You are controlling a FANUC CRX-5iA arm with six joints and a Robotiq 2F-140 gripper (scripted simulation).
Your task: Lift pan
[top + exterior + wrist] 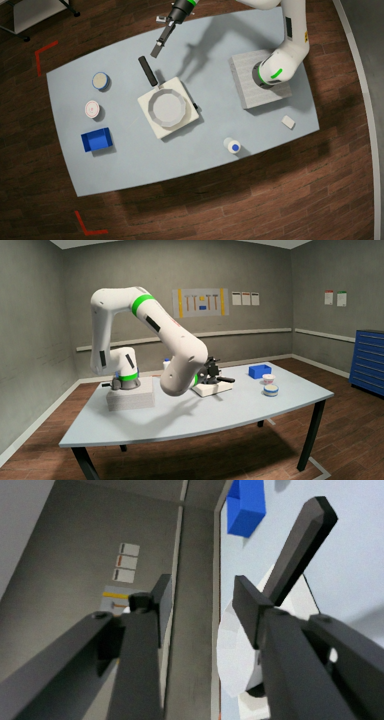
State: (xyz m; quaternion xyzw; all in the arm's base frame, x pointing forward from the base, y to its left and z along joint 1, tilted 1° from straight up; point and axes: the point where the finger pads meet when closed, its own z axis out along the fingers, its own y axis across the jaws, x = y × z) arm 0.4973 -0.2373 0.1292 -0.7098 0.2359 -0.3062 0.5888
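The grey pan is 5 cm ahead of my hand, 19 cm to the left of it and 14 cm below it. Round my hand: white hot plate 2 cm ahead, 25 cm to the left, 20 cm below; then blue bin 49 cm ahead, 29 cm to the left, 21 cm below; then white bottle 21 cm behind, 53 cm to the left, 15 cm below.
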